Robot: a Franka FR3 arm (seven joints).
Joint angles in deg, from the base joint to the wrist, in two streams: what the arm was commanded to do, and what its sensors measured. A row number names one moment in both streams.
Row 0, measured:
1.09 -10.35 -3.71 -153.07 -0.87 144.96 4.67
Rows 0 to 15, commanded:
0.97 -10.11 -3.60 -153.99 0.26 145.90 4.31
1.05 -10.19 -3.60 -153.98 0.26 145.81 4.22
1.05 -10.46 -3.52 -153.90 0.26 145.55 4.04
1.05 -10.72 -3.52 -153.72 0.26 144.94 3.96
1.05 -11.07 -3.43 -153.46 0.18 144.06 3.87
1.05 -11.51 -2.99 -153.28 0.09 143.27 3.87
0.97 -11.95 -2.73 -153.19 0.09 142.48 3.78
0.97 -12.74 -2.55 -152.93 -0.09 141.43 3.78
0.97 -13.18 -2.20 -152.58 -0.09 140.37 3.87
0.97 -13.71 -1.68 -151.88 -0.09 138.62 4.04
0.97 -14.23 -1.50 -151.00 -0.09 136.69 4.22
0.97 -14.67 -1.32 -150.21 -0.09 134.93 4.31
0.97 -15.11 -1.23 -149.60 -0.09 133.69 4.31
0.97 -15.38 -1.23 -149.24 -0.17 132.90 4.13
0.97 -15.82 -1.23 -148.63 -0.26 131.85 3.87
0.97 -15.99 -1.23 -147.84 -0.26 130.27 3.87
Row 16, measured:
1.03 -14.60 -1.70 -149.51 -0.93 134.50 4.58
